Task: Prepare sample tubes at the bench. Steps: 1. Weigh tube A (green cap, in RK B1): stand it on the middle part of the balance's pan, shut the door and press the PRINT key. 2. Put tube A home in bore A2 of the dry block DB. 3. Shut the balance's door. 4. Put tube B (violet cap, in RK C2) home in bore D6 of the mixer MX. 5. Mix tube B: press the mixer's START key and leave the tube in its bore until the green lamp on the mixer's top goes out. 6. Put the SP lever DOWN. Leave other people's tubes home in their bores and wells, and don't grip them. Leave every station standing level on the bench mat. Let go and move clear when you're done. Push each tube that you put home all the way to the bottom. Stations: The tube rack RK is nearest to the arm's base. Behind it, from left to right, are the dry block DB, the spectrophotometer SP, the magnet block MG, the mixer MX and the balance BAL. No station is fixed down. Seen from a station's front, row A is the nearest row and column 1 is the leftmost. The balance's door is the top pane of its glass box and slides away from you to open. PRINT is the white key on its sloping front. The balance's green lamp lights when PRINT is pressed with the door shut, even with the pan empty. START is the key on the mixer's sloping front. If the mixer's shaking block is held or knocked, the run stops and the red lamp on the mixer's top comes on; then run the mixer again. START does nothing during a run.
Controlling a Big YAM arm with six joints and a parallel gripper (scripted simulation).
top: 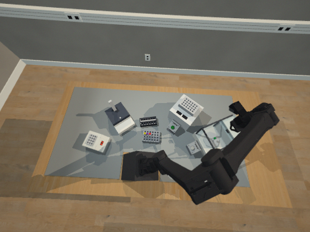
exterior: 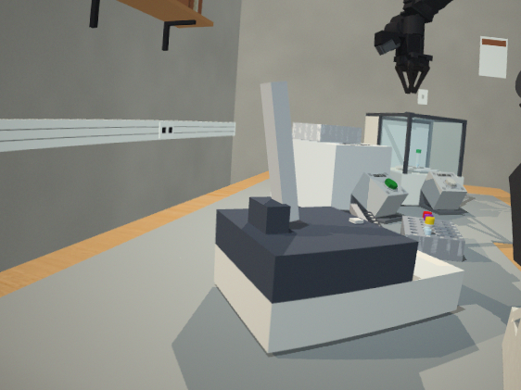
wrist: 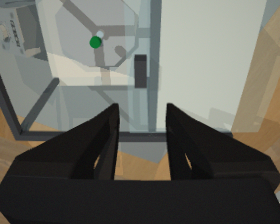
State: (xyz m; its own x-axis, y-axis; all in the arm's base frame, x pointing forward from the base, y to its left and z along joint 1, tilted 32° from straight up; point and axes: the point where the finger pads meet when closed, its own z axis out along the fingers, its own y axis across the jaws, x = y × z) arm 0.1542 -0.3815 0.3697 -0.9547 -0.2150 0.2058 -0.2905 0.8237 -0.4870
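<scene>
Now: hand 70 mm above the balance door, 30 mm to the left of it and 10 mm short of it. From my hand the other things lie so: eight-sided pan: 200 mm below, 60 mm to the left, 20 mm behind; print key: 210 mm below, 200 mm to the left, 60 mm behind; mixer block: 220 mm ahead, 190 mm to the left, 130 mm below.
</scene>
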